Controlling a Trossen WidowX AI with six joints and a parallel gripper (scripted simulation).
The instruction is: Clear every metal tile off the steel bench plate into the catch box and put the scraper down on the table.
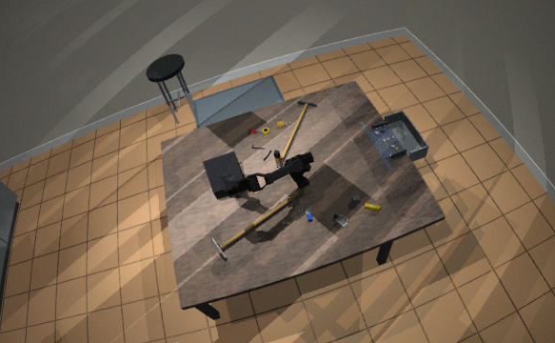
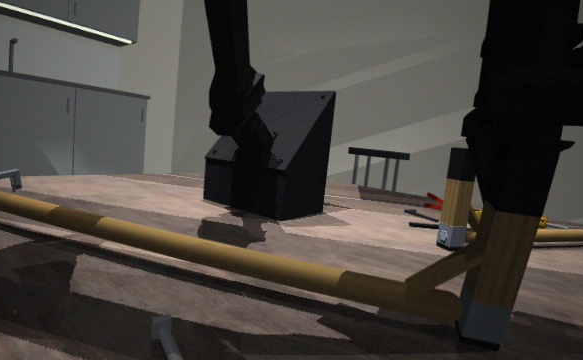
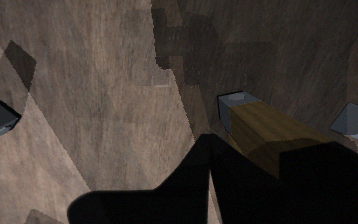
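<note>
My gripper tip is now 50 mm short of the yellow screwdriver, 550 mm to the right of it and 60 mm above it. Round my gripper tip: yellow block (350 mm ahead, 280 mm to the right, 50 mm below); grey cube (290 mm ahead, 200 mm to the right, 60 mm below); blue piece (10 mm ahead, 180 mm to the right, 70 mm below).
</note>
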